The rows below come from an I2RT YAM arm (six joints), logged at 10 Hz.
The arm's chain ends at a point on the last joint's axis. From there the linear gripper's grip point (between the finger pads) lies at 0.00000 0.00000 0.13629 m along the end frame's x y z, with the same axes.
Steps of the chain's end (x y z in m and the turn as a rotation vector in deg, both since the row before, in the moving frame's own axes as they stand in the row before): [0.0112 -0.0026 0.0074 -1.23 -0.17 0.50]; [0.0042 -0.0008 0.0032 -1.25 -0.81 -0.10]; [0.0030 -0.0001 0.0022 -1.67 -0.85 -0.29]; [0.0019 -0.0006 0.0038 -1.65 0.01 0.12]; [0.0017 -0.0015 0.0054 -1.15 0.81 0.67]
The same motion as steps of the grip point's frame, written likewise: [0.0108 0.0003 0.0074 -1.23 -0.17 0.50]; [0.0023 0.0022 0.0032 -1.25 -0.81 -0.10]; [0.0010 0.0039 0.0021 -1.67 -0.85 -0.29]; [0.0019 0.0033 0.0037 -1.65 0.01 0.12]; [0.0036 0.0012 0.0054 -1.15 0.81 0.67]
